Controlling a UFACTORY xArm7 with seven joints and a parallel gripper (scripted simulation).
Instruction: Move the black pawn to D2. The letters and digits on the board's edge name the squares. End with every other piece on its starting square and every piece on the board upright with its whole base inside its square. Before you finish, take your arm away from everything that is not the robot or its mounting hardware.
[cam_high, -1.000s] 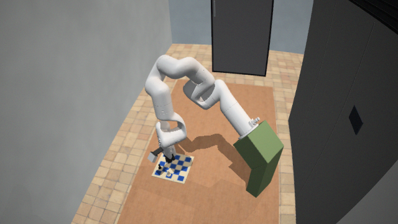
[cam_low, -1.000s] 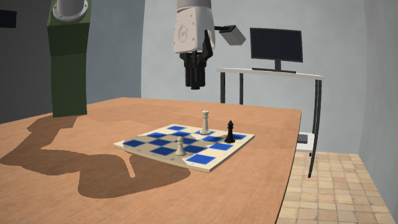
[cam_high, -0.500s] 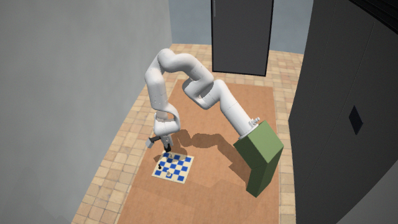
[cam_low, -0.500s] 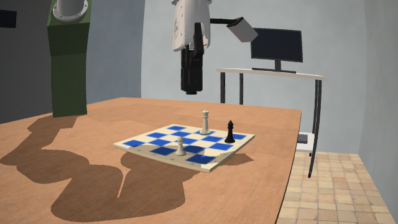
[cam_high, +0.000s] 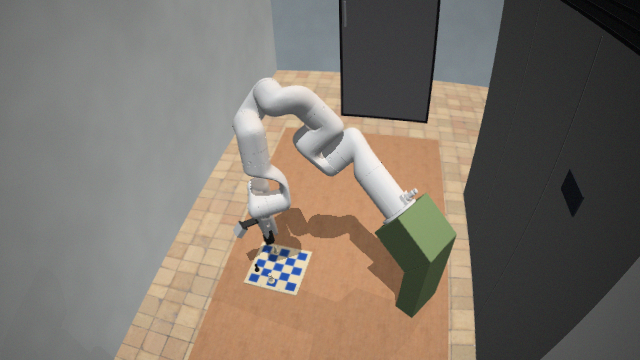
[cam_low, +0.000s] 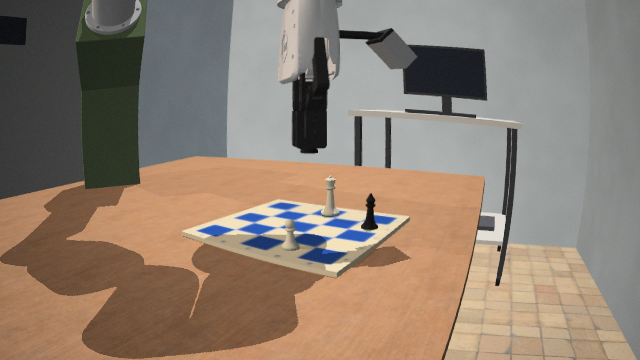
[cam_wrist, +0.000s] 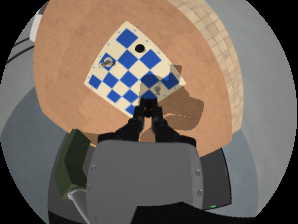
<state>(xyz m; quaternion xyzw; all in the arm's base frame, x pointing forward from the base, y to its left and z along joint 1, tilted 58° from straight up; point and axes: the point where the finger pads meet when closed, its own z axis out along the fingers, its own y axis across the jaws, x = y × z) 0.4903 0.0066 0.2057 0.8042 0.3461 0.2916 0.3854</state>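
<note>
The white pawn lies 11 cm below my hand, 3 cm to the right of it and 1 cm behind it. Round my hand: black pawn (1 cm below); chessboard (13 cm below, 5 cm to the left, 3 cm behind); black bishop (10 cm below, 6 cm to the left, 6 cm ahead).
</note>
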